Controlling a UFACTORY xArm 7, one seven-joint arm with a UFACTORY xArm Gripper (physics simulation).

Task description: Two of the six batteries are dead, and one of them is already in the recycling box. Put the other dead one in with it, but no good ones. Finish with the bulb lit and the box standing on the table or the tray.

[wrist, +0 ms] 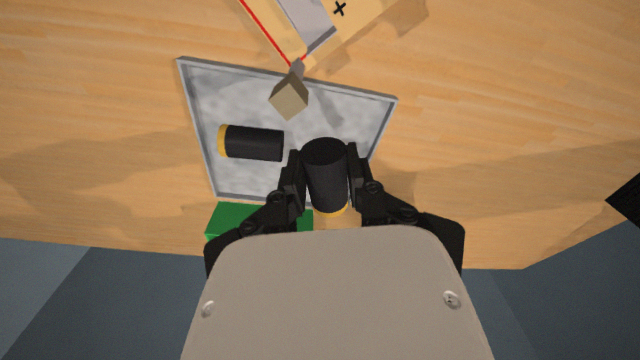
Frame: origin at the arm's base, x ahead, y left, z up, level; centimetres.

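Where they show: gripper, fingertip midpoint: (324,160).
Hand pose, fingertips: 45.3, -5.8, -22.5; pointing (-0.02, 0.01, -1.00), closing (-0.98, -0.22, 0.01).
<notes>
Things, the pixels of their top centre, and the offset from my fingertips, as dx, dy, dz. "spot": a spot on its surface instead. Level surfaces: height alone.
- grey tray, surface spot: (188,106) spot: +13.2, -0.9, -6.2
- green recycling box, middle of its top: (261,253) +8.0, +20.4, -1.4
- tan battery holder, surface spot: (360,20) spot: -2.1, -8.5, -6.4
- wooden table, its level: dz -7.4
My gripper (324,160) is shut on a black battery (327,175) with a gold end band, whose black end points away and whose gold end is near the palm. It is held above the grey tray (187,107). Another black battery (254,143) with a gold band lies on its side on the tray, left of the held one. Part of the green recycling box (235,213) shows below the tray, partly behind the gripper's left finger linkage; its inside is hidden. The bulb does not show in this view.
Part of the tan battery holder (360,20) with a red outline and an empty grey slot shows at the top. A tan block on a grey arm (288,99) juts over the tray's far edge. A black object (625,200) is at the right edge of the wooden table (500,115).
</notes>
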